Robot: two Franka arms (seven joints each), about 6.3 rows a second.
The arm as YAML. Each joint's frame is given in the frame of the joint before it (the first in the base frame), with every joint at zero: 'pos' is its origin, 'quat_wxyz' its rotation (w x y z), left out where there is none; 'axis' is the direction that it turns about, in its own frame. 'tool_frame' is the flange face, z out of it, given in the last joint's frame.
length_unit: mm
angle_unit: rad
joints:
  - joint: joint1
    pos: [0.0, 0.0, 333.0]
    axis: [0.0, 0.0, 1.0]
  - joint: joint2
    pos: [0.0, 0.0, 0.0]
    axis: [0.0, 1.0, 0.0]
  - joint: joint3
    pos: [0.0, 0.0, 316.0]
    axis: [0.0, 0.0, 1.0]
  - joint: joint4
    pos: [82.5, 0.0, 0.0]
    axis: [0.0, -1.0, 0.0]
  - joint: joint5
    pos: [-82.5, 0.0, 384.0]
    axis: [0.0, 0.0, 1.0]
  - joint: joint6
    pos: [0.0, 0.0, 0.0]
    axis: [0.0, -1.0, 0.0]
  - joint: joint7
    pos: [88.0, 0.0, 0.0]
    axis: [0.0, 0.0, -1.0]
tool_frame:
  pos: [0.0, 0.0, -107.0]
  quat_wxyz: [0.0, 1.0, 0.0, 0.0]
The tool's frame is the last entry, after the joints.
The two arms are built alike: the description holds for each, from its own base.
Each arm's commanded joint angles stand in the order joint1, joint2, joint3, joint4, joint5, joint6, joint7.
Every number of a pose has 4 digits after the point.
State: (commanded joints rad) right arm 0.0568 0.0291 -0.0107 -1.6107 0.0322 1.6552 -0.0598; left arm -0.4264 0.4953 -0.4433 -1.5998 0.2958 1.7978 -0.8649
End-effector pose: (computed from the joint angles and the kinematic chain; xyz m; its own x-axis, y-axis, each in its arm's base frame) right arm 0.5693 0.0295 0.5967 0.9945 0.1030 0.0172 0.1035 -0.9942 -0.0308; left arm 0.4637 -0.4576 0.3475 0.9909 -0.0726 -0.1137 -0.0966 -0.9702 -0.2224
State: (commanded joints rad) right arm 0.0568 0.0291 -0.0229 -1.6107 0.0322 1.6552 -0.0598; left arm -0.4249 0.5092 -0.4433 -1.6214 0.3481 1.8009 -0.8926
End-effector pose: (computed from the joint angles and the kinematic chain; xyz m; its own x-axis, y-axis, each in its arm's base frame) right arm 0.5696 0.0227 0.5967 0.9957 0.0908 0.0172 0.0913 -0.9954 -0.0305; left arm 0.4634 -0.4524 0.3304 0.9928 -0.0685 -0.0985 -0.0930 -0.9581 -0.2709
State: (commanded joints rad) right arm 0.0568 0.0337 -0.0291 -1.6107 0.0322 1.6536 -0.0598; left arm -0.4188 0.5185 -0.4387 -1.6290 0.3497 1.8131 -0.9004
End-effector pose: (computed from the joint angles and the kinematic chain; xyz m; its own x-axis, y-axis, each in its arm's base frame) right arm 0.5708 0.0193 0.5939 0.9963 0.0847 0.0110 0.0850 -0.9959 -0.0305; left arm 0.4670 -0.4481 0.3217 0.9934 -0.0543 -0.1013 -0.0803 -0.9586 -0.2732
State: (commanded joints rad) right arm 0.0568 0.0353 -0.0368 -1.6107 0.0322 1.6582 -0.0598; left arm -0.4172 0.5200 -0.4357 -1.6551 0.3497 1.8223 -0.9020
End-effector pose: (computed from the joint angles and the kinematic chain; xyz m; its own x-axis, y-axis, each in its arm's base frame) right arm 0.5718 0.0150 0.5934 0.9969 0.0769 0.0140 0.0773 -0.9966 -0.0300; left arm 0.4632 -0.4439 0.3101 0.9919 -0.0535 -0.1148 -0.0844 -0.9550 -0.2844
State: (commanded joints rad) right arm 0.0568 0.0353 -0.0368 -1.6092 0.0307 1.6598 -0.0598; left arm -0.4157 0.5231 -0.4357 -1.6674 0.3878 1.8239 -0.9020
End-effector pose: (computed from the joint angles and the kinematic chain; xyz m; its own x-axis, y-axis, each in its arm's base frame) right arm 0.5721 0.0148 0.5943 0.9969 0.0770 0.0170 0.0775 -0.9966 -0.0283; left arm 0.4635 -0.4401 0.3036 0.9923 -0.0717 -0.1010 -0.1000 -0.9447 -0.3122
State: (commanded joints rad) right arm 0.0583 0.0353 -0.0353 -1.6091 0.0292 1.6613 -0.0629; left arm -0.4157 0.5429 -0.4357 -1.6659 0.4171 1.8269 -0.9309
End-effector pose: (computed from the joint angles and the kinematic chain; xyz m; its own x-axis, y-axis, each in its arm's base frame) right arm 0.5722 0.0164 0.5945 0.9964 0.0832 0.0186 0.0837 -0.9961 -0.0268; left arm 0.4654 -0.4392 0.2927 0.9944 -0.0585 -0.0886 -0.0849 -0.9390 -0.3333
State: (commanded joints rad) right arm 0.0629 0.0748 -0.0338 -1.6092 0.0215 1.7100 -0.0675; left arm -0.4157 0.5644 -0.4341 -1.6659 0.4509 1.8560 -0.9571
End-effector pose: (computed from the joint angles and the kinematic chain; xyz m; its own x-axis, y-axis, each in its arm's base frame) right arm 0.5872 0.0198 0.5759 0.9952 0.0936 0.0272 0.0941 -0.9954 -0.0170; left arm 0.4692 -0.4401 0.2813 0.9966 -0.0551 -0.0618 -0.0728 -0.9384 -0.3377
